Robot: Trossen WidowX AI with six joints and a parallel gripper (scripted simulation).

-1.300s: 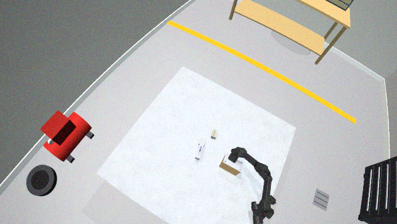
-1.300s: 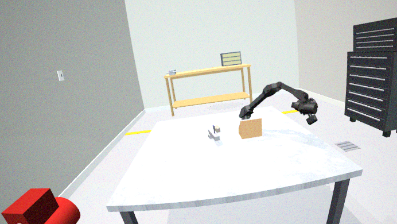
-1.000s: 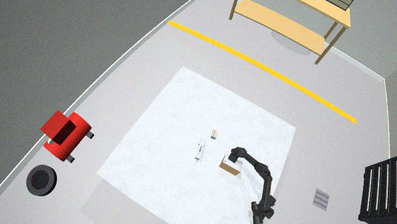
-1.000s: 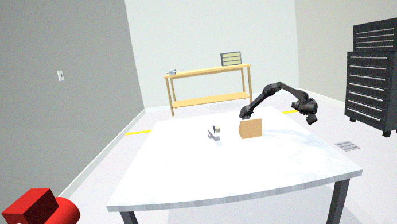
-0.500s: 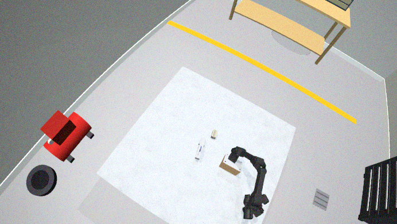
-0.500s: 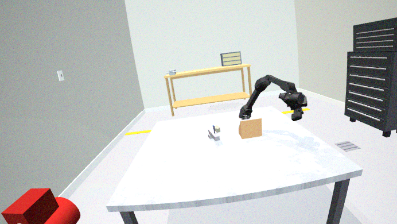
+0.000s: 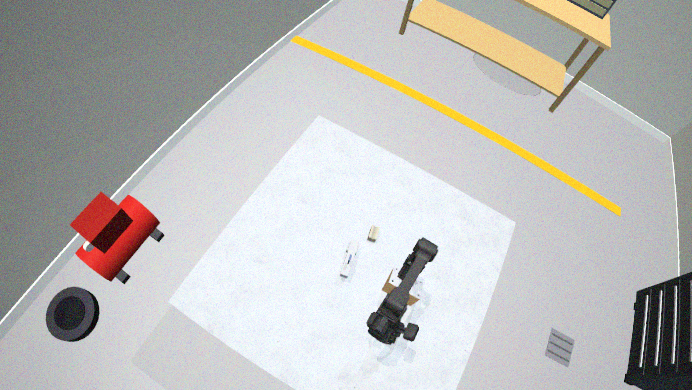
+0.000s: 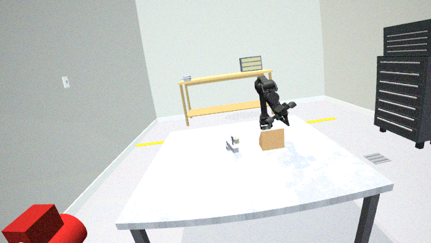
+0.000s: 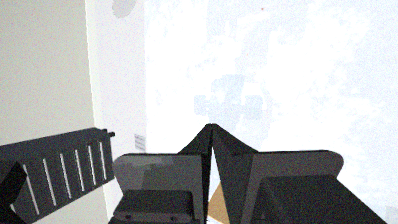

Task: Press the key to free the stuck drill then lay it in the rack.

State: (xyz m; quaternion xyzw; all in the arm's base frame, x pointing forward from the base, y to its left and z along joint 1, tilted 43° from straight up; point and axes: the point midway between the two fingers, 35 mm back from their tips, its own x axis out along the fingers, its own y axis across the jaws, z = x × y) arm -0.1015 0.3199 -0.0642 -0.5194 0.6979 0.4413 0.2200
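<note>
Right now the dark blue piece is 34 cm ahead of my gripper tip, 18 cm to the right of it and 13 cm below it. From my gripper tip the other things lie so: rack block: 39 cm to the right, 34 cm ahead, 21 cm below; grey fixture: 35 cm ahead, 21 cm to the right, 19 cm below.
</note>
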